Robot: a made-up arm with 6 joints.
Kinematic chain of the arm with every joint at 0, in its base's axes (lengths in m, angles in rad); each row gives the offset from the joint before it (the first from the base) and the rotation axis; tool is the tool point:
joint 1: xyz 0 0 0.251 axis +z
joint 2: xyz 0 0 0 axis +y
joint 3: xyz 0 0 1.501 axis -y
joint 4: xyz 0 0 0 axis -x
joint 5: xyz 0.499 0 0 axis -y
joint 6: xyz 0 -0.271 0 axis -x
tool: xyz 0 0 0
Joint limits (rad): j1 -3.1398..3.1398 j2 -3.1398..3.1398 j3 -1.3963..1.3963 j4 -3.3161..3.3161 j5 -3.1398..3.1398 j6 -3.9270..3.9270
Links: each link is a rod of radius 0.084 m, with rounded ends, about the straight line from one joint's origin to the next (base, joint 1, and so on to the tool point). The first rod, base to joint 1, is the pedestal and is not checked.
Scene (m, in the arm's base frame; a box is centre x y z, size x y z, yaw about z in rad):
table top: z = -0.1
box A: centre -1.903 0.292 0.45 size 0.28 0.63 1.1 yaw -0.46
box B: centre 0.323 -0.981 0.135 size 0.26 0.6 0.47 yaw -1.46
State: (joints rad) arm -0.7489 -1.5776 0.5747 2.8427 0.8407 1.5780
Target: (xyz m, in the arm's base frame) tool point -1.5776 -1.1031 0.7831
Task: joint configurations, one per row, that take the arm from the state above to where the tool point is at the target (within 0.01 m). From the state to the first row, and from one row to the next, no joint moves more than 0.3 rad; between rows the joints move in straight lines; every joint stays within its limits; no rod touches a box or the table.
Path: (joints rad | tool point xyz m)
1: -0.4945 -1.4298 0.3388 2.7561 0.7502 1.4805 | -1.3632 1.0203 0.9312
2: -0.2401 -1.2819 0.1029 2.6694 0.6598 1.3830 | -1.3682 0.5834 1.1918
3: 0.0144 -1.1341 -0.1330 2.5828 0.5693 1.2855 | -1.2152 0.2123 1.3835
4: 0.2688 -0.9862 -0.3689 2.4961 0.4789 1.1879 | -0.9630 -0.0407 1.5011
5: 0.3604 -1.0716 -0.1297 2.5053 0.5512 1.2660 | -1.1572 -0.2032 1.4678
6: 0.4520 -1.1570 0.1095 2.5145 0.6236 1.3440 | -1.3341 -0.4038 1.3783
7: 0.5435 -1.2423 0.3487 2.5236 0.6960 1.4220 | -1.4732 -0.6321 1.2310
8: 0.6351 -1.3277 0.5880 2.5328 0.7683 1.5000 | -1.5579 -0.8720 1.0295
9: 0.7267 -1.4131 0.8272 2.5420 0.8407 1.5780 | -1.5776 -1.1031 0.7831

